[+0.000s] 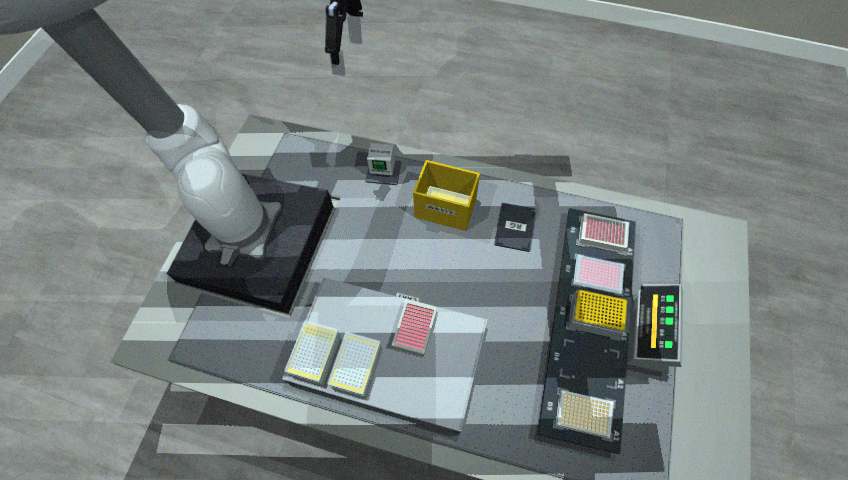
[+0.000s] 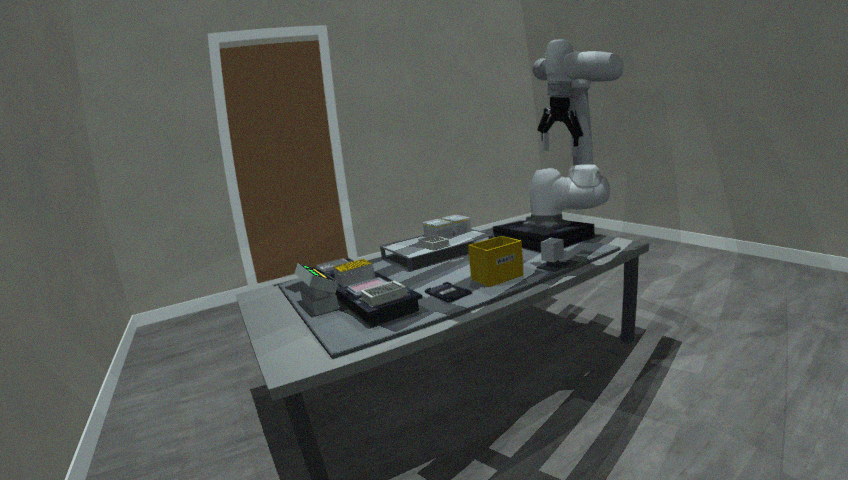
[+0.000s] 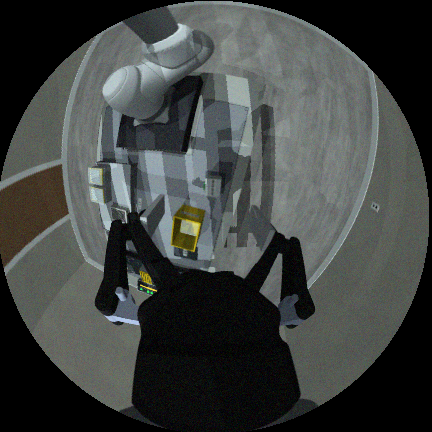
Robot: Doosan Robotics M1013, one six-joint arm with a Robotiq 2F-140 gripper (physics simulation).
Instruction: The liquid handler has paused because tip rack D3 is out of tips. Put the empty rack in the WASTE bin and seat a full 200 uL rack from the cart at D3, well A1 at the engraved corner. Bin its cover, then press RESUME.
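Frame: origin at the arm's base, x ahead, y left, z up, level; centimetres.
Where they show: gripper, between the fingertips: (image 1: 347,58) (image 2: 559,153) (image 3: 207,208); arm's base, origin of its link: (image 1: 244,227) (image 2: 546,224) (image 3: 153,106).
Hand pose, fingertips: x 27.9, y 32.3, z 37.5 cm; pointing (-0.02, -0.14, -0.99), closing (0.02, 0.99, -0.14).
Note:
Each offset is from my fingertips to the top centre of the thing. "spot": to the spot under its first point. Level surfaces: height alone.
My gripper (image 2: 559,140) (image 3: 207,208) is open and empty, high above the table on the bin side. A yellow rack {dx +71.3, dy -40.4, dz -32.0 cm} (image 1: 601,310) (image 2: 354,267) with dark holes sits at D3 on the black deck {dz -38.1 cm} (image 1: 586,356). The yellow WASTE bin {dx +27.2, dy -11.5, dz -30.2 cm} (image 1: 458,217) (image 2: 496,264) (image 3: 197,210) holds a pale, yellow-edged item {dx +27.2, dy -11.5, dz -40.6 cm} (image 1: 447,195) (image 3: 190,228); I cannot tell what it is. Two pale racks with yellow edges {dx +3.9, dy -64.1, dz -30.6 cm} (image 1: 311,350) {dx +14.6, dy -65.0, dz -30.6 cm} (image 1: 355,364) stand side by side on the cart {dx +20.5, dy -58.7, dz -37.1 cm} (image 1: 434,392), beside a red-topped rack {dx +26.4, dy -52.3, dz -34.5 cm} (image 1: 415,327). A grey box with a green button {dx +5.5, dy -1.9, dz -33.2 cm} (image 1: 379,165) (image 2: 552,249) stands near the bin.
A black RG plate {dx +48.6, dy -14.2, dz -42.3 cm} (image 1: 515,226) (image 2: 448,291) lies between bin and deck. D1 holds a red-and-white rack {dx +72.5, dy -15.6, dz -34.9 cm} (image 1: 604,231), D2 a pink plate {dx +71.9, dy -28.0, dz -36.6 cm} (image 1: 598,273), D5 a tan rack {dx +70.1, dy -65.2, dz -36.6 cm} (image 1: 586,412). A status panel {spot: dx +85.0, dy -42.0, dz -31.4 cm} (image 1: 657,324) with green lights stands beside the deck.

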